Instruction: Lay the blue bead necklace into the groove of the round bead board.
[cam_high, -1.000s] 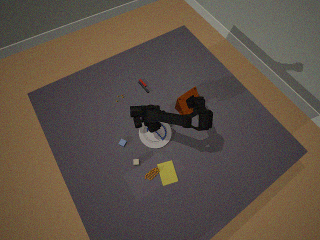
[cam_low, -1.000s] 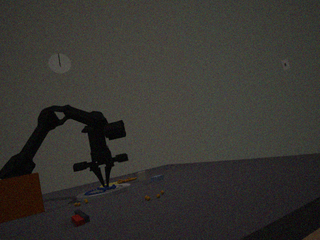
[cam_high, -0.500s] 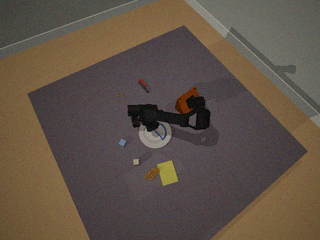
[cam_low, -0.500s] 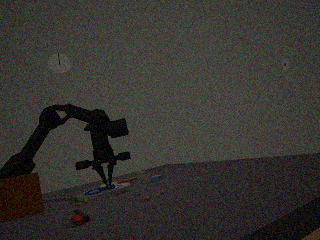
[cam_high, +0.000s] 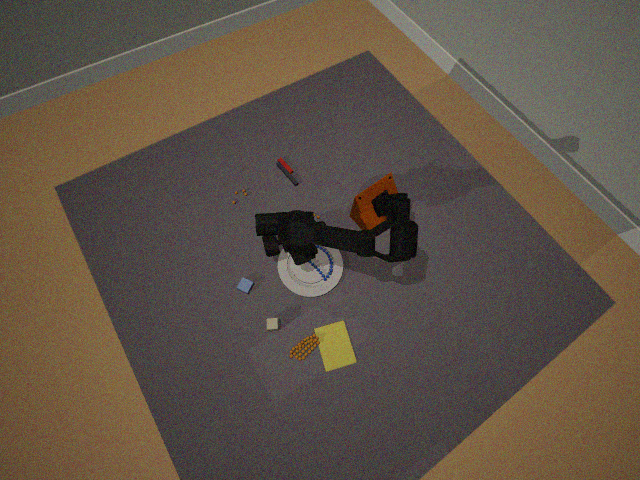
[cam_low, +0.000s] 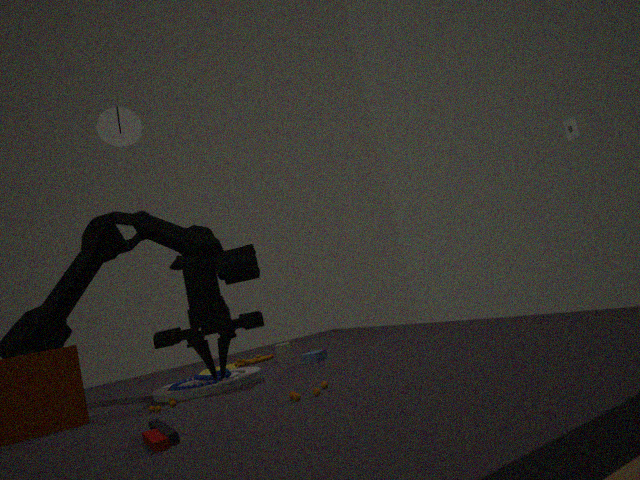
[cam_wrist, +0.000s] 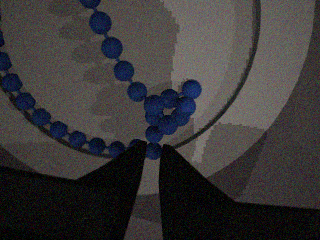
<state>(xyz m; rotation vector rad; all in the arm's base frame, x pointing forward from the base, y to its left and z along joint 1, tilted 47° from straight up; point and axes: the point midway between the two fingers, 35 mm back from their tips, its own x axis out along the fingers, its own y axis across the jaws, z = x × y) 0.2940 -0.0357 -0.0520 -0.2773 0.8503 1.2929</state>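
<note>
Right now the round white bead board is 6 cm to the left of my gripper tip and 1 cm below it. The rest, counted from my gripper tip: cream cube: 19 cm ahead, 14 cm to the left; then grey tool: 16 cm behind, 26 cm to the right, 1 cm below; then light blue cube: 19 cm ahead, 1 cm below.
</note>
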